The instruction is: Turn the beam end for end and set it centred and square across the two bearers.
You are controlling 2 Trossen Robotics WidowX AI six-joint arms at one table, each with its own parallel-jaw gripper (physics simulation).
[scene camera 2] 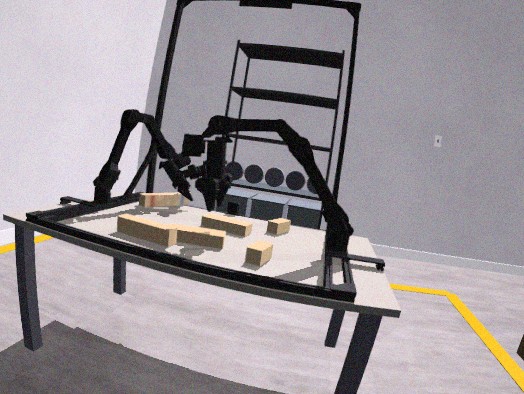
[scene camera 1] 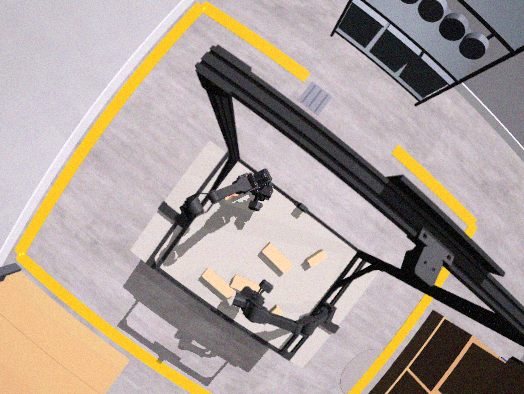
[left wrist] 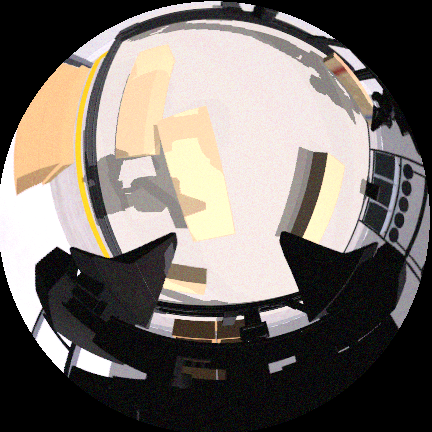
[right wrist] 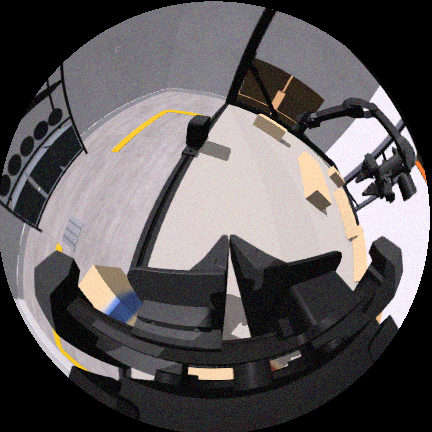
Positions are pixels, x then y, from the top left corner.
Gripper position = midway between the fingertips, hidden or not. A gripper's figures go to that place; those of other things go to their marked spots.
Scene:
The left gripper (right wrist: 358, 188): 51 cm from the lens. The right gripper (right wrist: 227, 239): 10 cm from the lens. A beam (right wrist: 107, 288): 11 cm from the lens.

